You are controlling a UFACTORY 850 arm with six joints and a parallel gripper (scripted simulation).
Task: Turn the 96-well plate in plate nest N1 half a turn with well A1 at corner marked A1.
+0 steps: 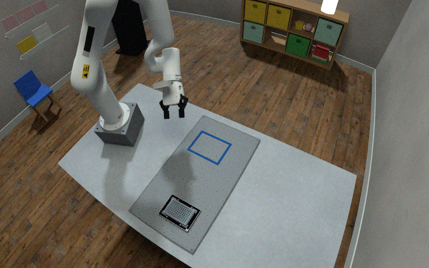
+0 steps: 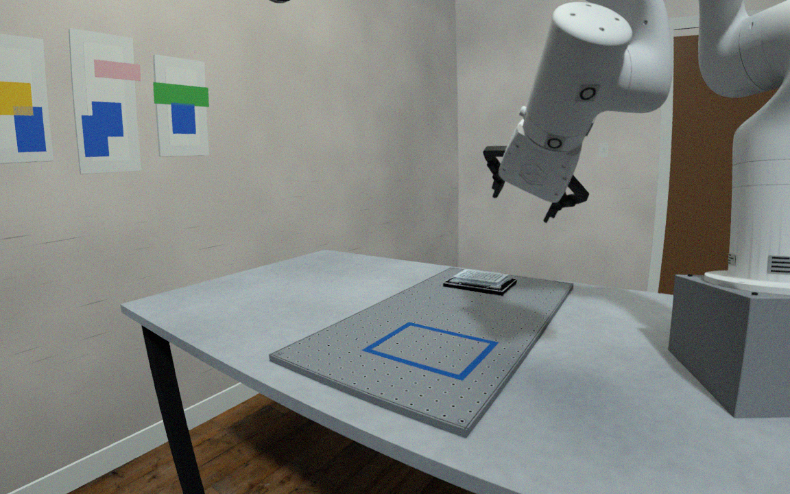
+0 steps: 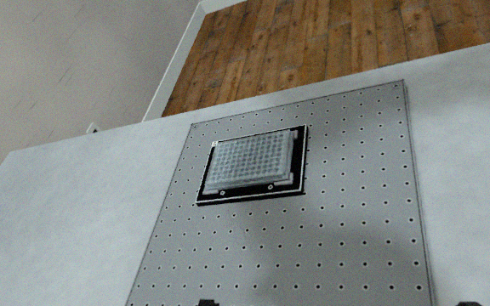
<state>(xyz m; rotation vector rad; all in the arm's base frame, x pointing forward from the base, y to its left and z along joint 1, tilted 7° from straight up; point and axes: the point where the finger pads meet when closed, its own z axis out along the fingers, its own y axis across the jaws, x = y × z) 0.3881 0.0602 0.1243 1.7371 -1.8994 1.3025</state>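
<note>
Right now my hand is 33 cm to the left of the 96-well plate, 24 cm above it and 16 cm short of it. From my hand the other things lie so: black plate nest N1: 33 cm to the right, 25 cm below, 16 cm ahead.
</note>
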